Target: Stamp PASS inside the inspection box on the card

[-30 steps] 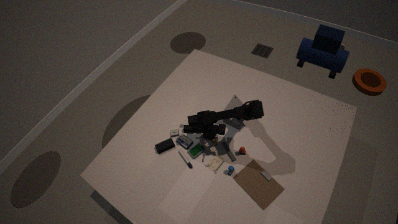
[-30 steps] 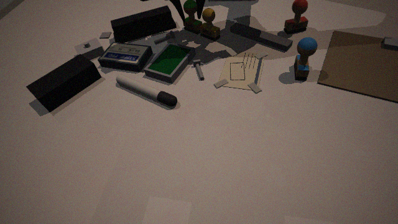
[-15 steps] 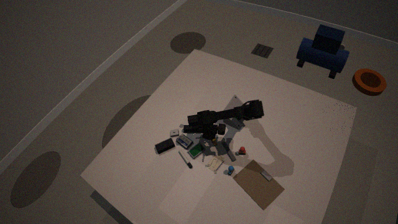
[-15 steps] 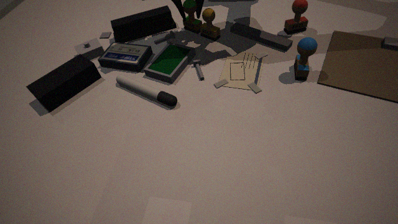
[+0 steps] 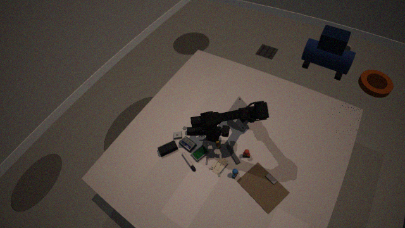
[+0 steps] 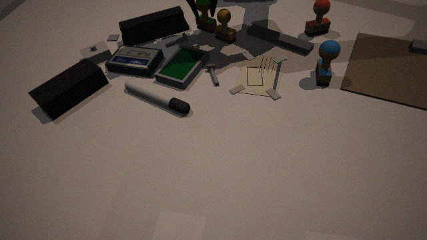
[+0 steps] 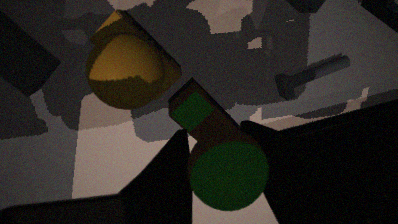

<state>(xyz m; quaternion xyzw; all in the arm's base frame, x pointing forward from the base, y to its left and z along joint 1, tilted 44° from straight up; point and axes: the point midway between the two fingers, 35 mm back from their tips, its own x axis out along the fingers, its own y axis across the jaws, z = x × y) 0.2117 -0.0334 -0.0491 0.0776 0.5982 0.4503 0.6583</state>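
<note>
Now: the yellow stamp 2 cm ahead of my gripper tip, 5 cm to the left of it and 1 cm below it. Also, from my gripper tip: green-topped stamp (right at my gripper tip); then green ink pad (12 cm ahead, 3 cm below); then grey bar (1 cm ahead, 15 cm to the left, 3 cm below).
</note>
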